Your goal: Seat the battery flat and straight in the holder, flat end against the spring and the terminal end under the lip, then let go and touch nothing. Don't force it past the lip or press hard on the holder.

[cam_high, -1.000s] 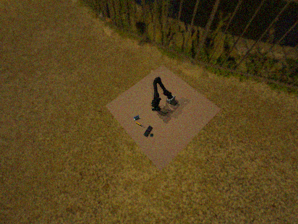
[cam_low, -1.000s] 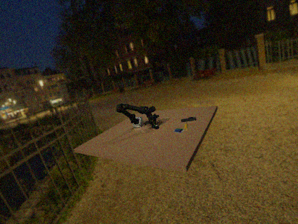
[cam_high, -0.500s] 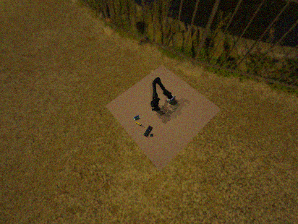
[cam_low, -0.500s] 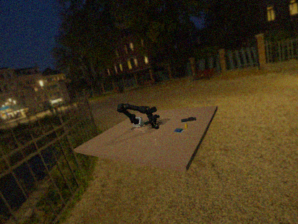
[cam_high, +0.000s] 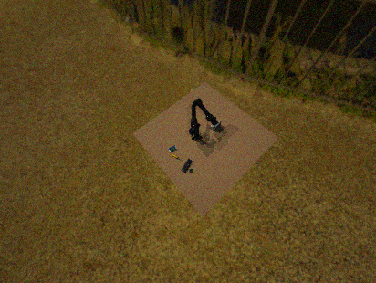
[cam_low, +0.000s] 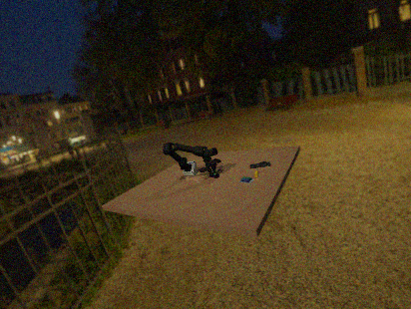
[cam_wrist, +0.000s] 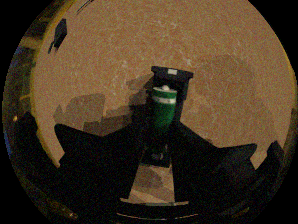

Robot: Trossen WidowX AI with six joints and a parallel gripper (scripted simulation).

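Now: gripper tip 10 mm below the green battery. Round my gripper tip: black piece (320 mm ahead, 280 mm to the left, 10 mm below); yellow screwdriver (340 mm ahead, 50 mm to the left).
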